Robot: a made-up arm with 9 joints. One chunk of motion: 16 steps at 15 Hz.
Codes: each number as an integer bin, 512 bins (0 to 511) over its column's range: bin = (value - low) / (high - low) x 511, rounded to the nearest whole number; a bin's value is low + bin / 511 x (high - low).
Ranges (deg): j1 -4.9..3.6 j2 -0.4..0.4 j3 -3.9..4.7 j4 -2.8..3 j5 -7.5..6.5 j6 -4.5..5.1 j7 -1.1..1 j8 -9..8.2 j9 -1.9..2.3
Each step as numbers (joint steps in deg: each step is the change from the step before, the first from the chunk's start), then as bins.
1 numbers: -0.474 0.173 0.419 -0.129 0.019 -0.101 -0.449 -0.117 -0.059
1 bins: 266 366 257 235 274 234 158 264 224
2 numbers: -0.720 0.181 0.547 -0.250 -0.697 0.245 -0.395 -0.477 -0.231
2 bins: 251 371 264 225 248 253 172 253 203
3 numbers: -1.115 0.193 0.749 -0.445 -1.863 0.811 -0.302 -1.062 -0.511
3 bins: 228 379 276 207 206 283 194 236 169
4 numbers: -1.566 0.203 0.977 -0.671 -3.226 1.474 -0.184 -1.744 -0.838
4 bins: 200 385 290 188 156 318 223 216 129
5 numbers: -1.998 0.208 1.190 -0.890 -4.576 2.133 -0.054 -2.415 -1.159
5 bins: 174 388 302 168 107 353 255 196 90
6 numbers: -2.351 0.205 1.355 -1.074 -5.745 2.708 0.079 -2.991 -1.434
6 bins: 153 386 312 152 64 384 287 179 57
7 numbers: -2.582 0.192 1.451 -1.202 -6.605 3.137 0.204 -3.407 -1.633
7 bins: 139 378 318 141 33 407 317 166 32
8 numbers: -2.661 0.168 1.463 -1.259 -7.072 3.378 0.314 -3.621 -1.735
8 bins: 135 363 319 136 16 419 344 160 20
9 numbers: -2.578 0.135 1.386 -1.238 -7.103 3.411 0.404 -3.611 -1.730
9 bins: 140 342 314 138 14 421 366 160 21
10 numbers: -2.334 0.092 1.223 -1.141 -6.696 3.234 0.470 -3.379 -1.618
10 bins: 154 314 304 146 29 412 382 167 34
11 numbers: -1.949 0.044 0.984 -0.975 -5.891 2.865 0.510 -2.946 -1.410
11 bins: 177 284 290 161 59 392 392 180 60
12 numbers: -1.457 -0.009 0.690 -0.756 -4.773 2.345 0.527 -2.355 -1.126
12 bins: 207 250 273 180 100 364 396 197 94
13 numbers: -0.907 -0.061 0.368 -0.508 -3.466 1.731 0.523 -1.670 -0.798
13 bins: 240 217 254 202 147 332 395 218 134
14 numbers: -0.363 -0.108 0.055 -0.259 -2.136 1.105 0.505 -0.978 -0.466
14 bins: 273 187 235 224 196 298 391 238 174
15 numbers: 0.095 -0.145 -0.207 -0.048 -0.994 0.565 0.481 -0.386 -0.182
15 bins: 300 163 219 242 237 270 385 256 209
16 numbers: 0.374 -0.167 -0.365 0.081 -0.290 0.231 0.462 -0.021 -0.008
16 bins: 317 149 210 254 263 252 380 267 230
